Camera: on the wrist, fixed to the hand. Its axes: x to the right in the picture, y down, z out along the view.
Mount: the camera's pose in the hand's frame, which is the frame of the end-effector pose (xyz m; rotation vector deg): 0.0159 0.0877 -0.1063 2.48 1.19 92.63
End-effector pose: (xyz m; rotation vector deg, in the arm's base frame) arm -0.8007 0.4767 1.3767 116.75 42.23 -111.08
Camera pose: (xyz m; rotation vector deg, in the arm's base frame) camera -0.6647 0.4583 1.3563 91.25 -46.40 -50.48
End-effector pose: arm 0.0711 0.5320 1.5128 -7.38 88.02 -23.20
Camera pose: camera -0.0185 0.6261 1.4642 62.71 68.92 48.44
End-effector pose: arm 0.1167 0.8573 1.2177 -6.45 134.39 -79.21
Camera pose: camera 0.0730 0.9842 1.1828 81.89 83.75 -29.15
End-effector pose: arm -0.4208 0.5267 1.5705 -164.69 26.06 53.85
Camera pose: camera -0.3753 0.4211 1.6482 88.08 -127.82 -37.40
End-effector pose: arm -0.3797 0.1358 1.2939 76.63 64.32 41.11
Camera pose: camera -0.4550 0.2037 1.3886 122.77 -11.57 103.18
